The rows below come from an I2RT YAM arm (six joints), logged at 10 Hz.
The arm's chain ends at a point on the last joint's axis. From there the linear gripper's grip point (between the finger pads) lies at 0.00 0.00 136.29 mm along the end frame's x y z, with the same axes.
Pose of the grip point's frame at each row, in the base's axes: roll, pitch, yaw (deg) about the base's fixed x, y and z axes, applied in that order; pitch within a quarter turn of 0, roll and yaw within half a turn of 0; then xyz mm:
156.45 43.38 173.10 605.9 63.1 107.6
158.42 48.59 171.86 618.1 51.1 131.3
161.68 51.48 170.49 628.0 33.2 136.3
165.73 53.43 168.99 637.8 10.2 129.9
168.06 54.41 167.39 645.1 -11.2 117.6
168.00 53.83 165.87 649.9 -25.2 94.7
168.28 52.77 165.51 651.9 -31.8 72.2
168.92 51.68 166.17 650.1 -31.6 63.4
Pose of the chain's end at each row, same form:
156.45 43.38 173.10 514.2 19.3 198.4
158.42 48.59 171.86 516.9 14.9 215.1
161.68 51.48 170.49 521.1 7.7 216.9
165.73 53.43 168.99 527.3 -2.5 208.6
168.06 54.41 167.39 533.1 -15.0 195.2
168.00 53.83 165.87 538.6 -26.4 173.4
168.28 52.77 165.51 542.1 -32.0 152.9
168.92 51.68 166.17 541.9 -31.9 146.3

